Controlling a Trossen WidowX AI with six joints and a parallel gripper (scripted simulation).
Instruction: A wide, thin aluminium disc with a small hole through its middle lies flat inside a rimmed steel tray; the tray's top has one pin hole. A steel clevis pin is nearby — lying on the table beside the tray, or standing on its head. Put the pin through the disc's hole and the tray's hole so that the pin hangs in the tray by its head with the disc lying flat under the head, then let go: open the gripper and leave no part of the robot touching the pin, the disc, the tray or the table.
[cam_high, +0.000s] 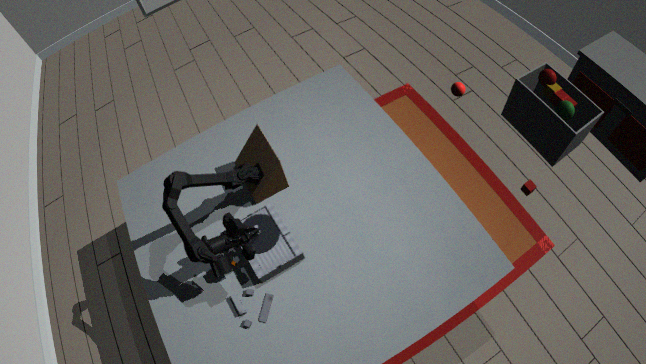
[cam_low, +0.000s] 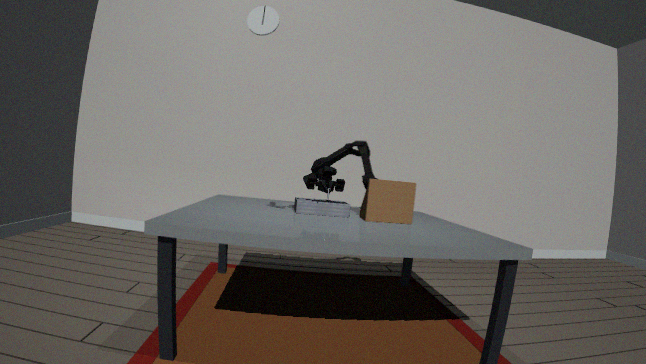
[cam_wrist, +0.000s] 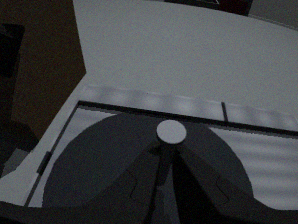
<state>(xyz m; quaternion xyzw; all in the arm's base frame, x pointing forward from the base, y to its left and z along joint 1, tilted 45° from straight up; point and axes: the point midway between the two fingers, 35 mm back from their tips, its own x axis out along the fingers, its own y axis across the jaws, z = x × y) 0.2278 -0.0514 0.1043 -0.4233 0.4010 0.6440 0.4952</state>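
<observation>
Now: the dark aluminium disc 50 mm below my gripper tip and 10 mm to the right of it. Also, from my gripper tip: rimmed steel tray 60 mm below, 30 mm ahead; steel clevis pin 10 mm below.
</observation>
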